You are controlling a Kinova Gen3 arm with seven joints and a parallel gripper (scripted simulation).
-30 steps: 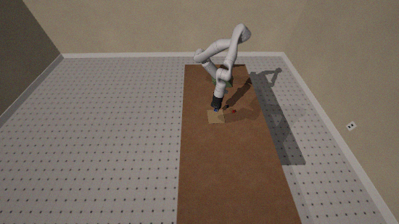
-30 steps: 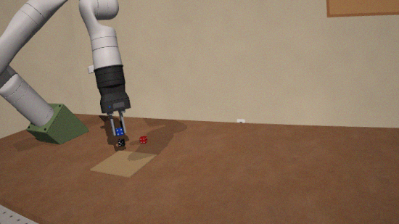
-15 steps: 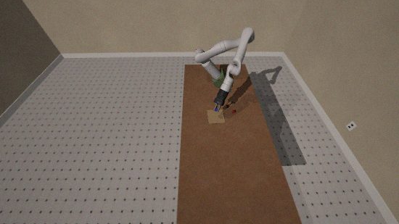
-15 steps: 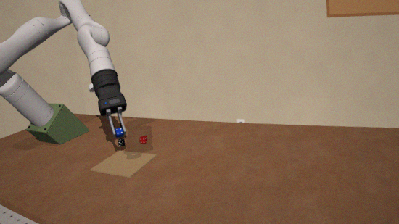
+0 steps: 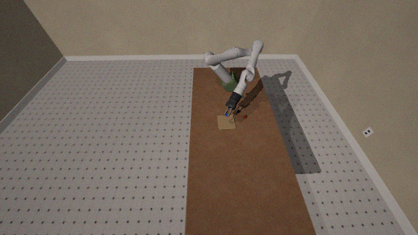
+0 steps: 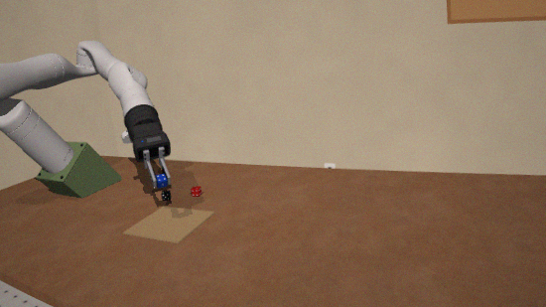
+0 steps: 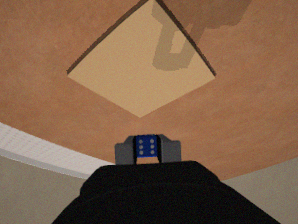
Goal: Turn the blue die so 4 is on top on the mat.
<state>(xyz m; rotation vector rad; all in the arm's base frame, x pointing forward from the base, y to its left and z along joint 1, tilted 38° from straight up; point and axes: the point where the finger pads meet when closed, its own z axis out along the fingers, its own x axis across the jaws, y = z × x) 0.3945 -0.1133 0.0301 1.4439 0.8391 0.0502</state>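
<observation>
Right now my hand is 10 cm above the tan mat and 1 cm short of it. The rest, counted from my hand: red die 16 cm to the left, 9 cm below, 1 cm behind; then blue die 1 cm to the right, 1 cm below, 1 cm ahead; then black die 12 cm to the left, 9 cm below, 8 cm behind.
</observation>
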